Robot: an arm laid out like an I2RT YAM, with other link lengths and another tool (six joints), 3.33 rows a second.
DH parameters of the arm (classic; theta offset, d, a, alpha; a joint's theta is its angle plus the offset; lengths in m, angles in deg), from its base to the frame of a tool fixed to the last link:
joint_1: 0 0.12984 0.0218 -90
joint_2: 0 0 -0.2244 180
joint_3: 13.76 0 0.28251 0
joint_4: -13.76 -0.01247 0.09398 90
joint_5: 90 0.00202 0 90
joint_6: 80 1.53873 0.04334 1.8
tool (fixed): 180 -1.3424 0 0
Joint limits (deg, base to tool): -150..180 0..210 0..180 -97..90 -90..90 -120..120
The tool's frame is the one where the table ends.
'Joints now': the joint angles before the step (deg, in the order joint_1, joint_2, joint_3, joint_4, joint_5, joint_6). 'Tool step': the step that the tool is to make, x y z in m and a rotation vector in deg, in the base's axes. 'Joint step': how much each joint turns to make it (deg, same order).
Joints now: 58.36 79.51 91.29 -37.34 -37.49 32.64
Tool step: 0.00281 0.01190 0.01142 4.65 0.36 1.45
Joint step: -0.33 0.69 -1.88 7.81 -2.71 2.37
